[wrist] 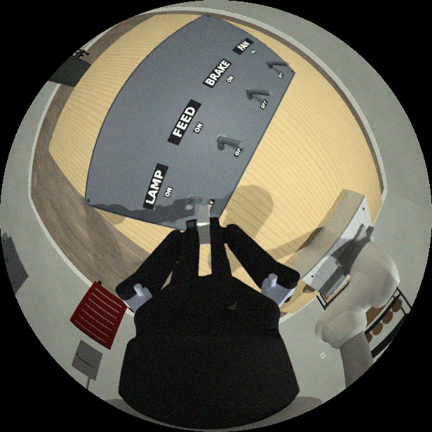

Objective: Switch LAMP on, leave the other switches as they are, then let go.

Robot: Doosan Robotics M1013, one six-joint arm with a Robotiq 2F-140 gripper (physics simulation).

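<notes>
The grey switch panel [135, 115] lies across the upper part of the wrist view. The LAMP lever [192, 201] is at its near end, in shadow, below the LAMP label [155, 186] and its ON mark [168, 192]. Its outer end is hidden by the fingertips; the OFF mark is partly covered. The FEED lever [230, 142], BRAKE lever [258, 93] and FAN lever [277, 65] point toward their OFF marks. My gripper [204, 213] is shut, with grey fingertip surfaces together, at the panel's near edge beside the LAMP lever. Contact with the lever cannot be made out.
The panel lies on a light wooden table [320, 130]. A beige block with a pale plate [327, 242] stands at the right, near a light robot arm part [367, 280]. A red slatted object [100, 315] is at the lower left, beyond the table.
</notes>
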